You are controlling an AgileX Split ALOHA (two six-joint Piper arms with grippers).
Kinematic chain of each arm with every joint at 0, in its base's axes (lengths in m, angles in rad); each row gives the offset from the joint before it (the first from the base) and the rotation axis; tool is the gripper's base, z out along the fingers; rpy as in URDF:
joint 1: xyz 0 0 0.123 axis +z
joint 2: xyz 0 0 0 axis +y
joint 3: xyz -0.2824 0 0.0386 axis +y
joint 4: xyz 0.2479 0 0.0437 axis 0.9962 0 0.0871
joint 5: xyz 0 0 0 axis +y
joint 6: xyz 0.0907 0 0.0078 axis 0.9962 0 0.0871
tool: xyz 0 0 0 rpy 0 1.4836 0
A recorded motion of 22 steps. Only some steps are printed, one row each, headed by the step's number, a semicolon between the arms.
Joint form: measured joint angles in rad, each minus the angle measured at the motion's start. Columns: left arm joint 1, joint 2, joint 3, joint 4, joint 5, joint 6; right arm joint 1, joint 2, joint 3, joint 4, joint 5, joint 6.
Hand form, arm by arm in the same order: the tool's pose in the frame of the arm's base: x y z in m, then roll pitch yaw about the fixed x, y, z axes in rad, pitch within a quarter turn. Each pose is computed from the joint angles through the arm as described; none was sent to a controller.
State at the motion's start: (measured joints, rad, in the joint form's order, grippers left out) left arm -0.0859 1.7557 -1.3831 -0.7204 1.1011 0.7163; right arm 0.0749 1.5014 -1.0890 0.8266 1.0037 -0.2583
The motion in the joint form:
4: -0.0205 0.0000 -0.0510 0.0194 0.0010 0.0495; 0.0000 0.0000 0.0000 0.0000 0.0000 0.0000
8: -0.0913 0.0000 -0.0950 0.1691 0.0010 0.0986; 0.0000 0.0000 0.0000 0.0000 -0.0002 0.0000
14: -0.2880 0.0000 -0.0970 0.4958 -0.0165 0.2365; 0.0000 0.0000 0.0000 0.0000 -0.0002 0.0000
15: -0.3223 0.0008 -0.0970 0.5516 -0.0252 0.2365; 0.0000 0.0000 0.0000 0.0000 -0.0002 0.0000
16: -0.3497 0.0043 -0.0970 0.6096 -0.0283 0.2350; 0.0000 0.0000 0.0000 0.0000 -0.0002 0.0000
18: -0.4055 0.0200 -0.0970 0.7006 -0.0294 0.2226; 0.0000 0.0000 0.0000 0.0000 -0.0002 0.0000
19: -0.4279 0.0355 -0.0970 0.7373 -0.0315 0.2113; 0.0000 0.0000 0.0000 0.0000 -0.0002 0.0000
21: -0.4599 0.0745 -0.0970 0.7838 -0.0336 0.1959; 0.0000 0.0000 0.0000 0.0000 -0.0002 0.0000
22: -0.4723 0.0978 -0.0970 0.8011 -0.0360 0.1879; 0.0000 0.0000 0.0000 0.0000 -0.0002 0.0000
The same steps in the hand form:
4: 0.3567 -0.0908 0.2867 -2.7000 0.5556 2.6494; 0.2881 0.0783 0.2832 2.3988 0.2536 2.9988
8: 0.3542 -0.1067 0.2918 -2.9048 0.5441 2.4002; 0.2881 0.0783 0.2832 2.3988 0.2537 2.9987
14: 0.3353 -0.1508 0.2830 3.0318 0.3487 1.8710; 0.2881 0.0783 0.2832 2.3988 0.2537 2.9987
15: 0.3324 -0.1584 0.2821 2.9895 0.3099 1.8142; 0.2881 0.0783 0.2832 2.3988 0.2537 2.9987
16: 0.3305 -0.1636 0.2802 2.9547 0.2643 1.7678; 0.2881 0.0783 0.2832 2.3988 0.2537 2.9987
18: 0.3264 -0.1765 0.2740 2.9161 0.1859 1.6971; 0.2881 0.0783 0.2832 2.3988 0.2537 2.9987
19: 0.3260 -0.1824 0.2683 2.9079 0.1515 1.6763; 0.2881 0.0783 0.2832 2.3988 0.2537 2.9987
21: 0.3267 -0.1925 0.2538 2.9136 0.0969 1.6486; 0.2881 0.0783 0.2832 2.3988 0.2537 2.9987
22: 0.3277 -0.1971 0.2451 2.9215 0.0730 1.6398; 0.2881 0.0783 0.2832 2.3988 0.2537 2.9987

